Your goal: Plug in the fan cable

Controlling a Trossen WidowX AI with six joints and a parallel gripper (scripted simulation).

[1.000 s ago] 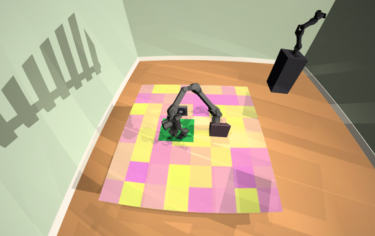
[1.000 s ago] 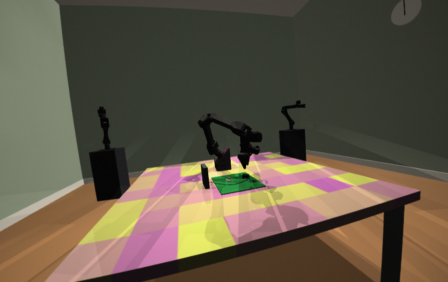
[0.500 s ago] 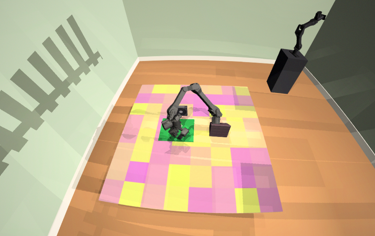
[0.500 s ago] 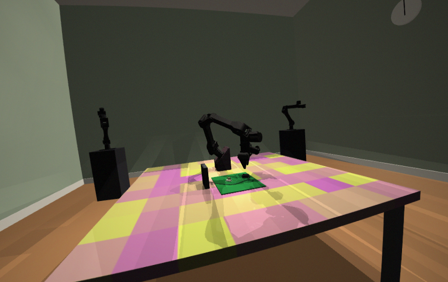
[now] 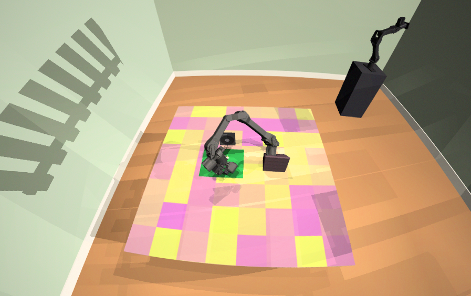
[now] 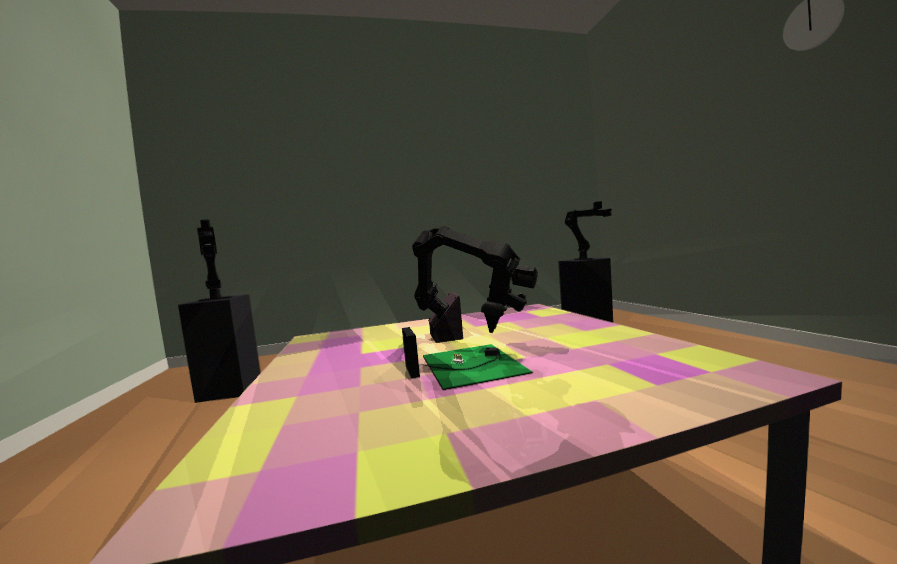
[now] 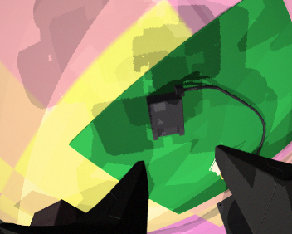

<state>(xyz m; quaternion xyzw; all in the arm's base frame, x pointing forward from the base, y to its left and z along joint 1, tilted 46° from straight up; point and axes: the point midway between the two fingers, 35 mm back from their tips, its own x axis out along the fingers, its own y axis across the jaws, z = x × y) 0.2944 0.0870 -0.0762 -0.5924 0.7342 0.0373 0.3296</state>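
The dark plug is 70 mm below my gripper tip and 10 mm to the right of it. The rest, counted from my gripper tip: green board (90 mm below, 80 mm to the right, 40 mm ahead); then black fan (250 mm to the right, 30 mm ahead, 20 mm below).
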